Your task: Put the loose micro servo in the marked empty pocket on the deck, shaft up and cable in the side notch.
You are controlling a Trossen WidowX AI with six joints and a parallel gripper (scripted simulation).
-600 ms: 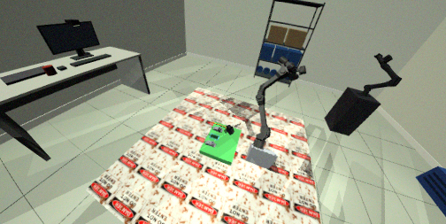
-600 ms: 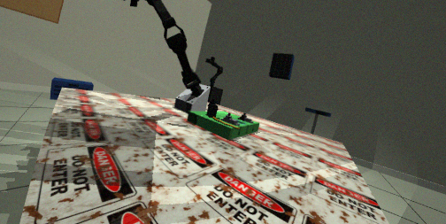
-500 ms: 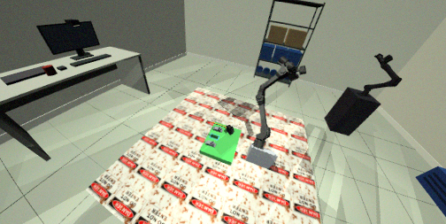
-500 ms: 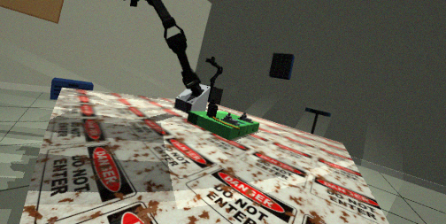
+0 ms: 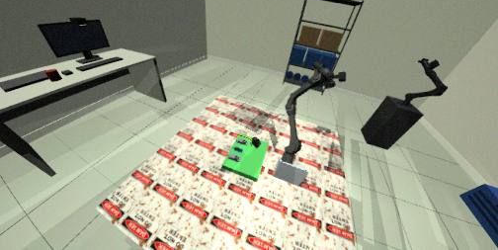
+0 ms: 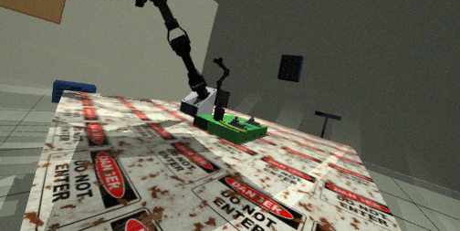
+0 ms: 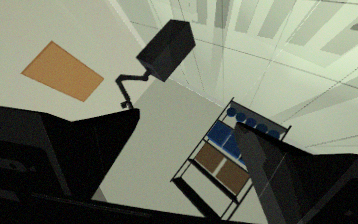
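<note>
The green deck lies 51 cm to the left of my gripper tip, 48 cm below it and 42 cm ahead of it.
</note>
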